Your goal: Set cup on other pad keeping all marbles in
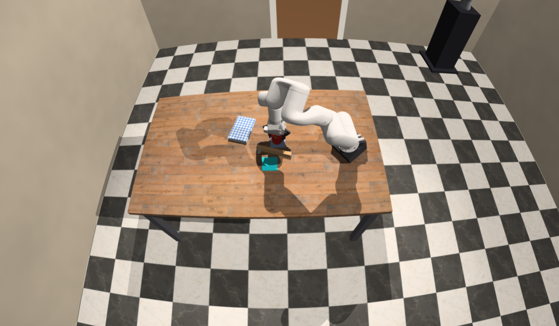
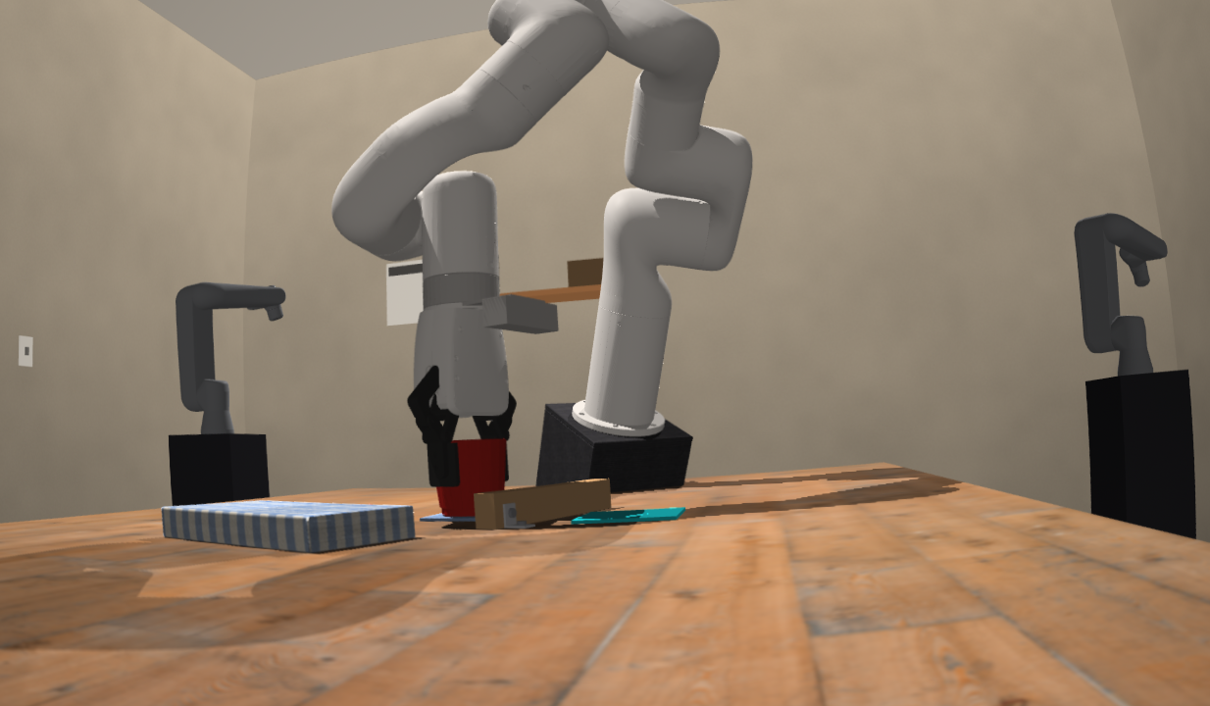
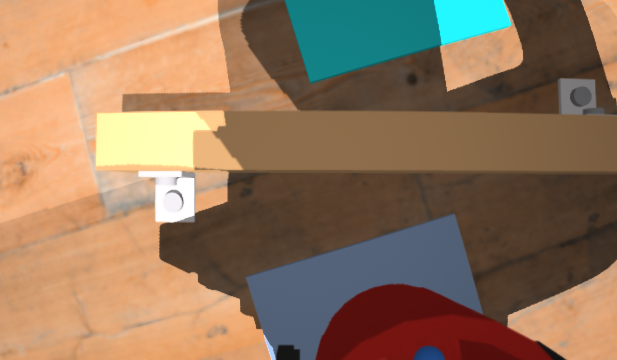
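Right now my hand is 20 mm above the red cup. From my hand the other things lie so: red marble 10 mm behind, 10 mm to the left, 30 mm below; then blue marble 10 mm ahead, 30 mm below; then green marble 10 mm ahead, 10 mm to the right, 30 mm below.
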